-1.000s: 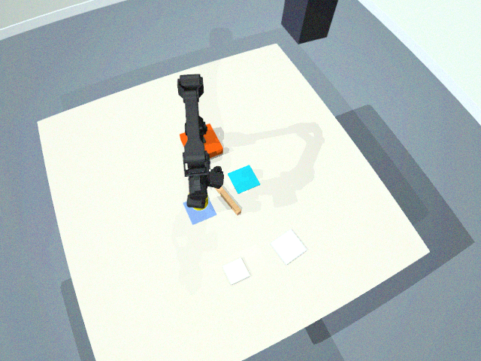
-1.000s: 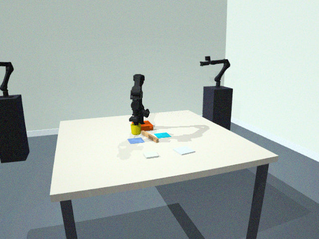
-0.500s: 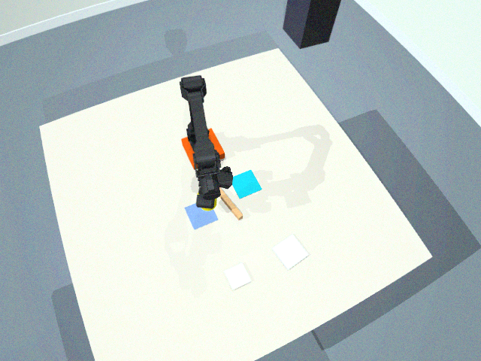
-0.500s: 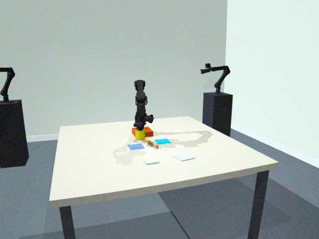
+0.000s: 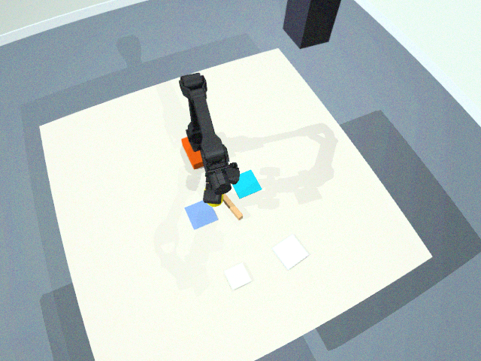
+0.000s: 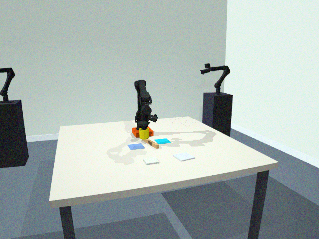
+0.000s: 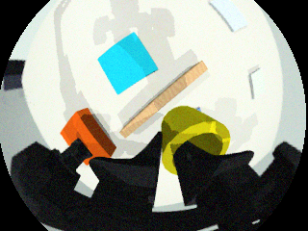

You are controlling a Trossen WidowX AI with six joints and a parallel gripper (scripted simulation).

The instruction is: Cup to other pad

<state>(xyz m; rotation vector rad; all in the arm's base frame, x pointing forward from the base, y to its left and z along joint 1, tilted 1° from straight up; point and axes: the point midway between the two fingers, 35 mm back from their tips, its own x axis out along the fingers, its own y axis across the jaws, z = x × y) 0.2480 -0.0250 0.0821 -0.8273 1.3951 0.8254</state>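
Now: gripper tip 140 mm to the right of the cyan pad, 90 mm above it and 10 mm past it. From my gripper tip the other things lie so: wooden bar (80 mm below, 30 mm to the left, 10 mm ahead).
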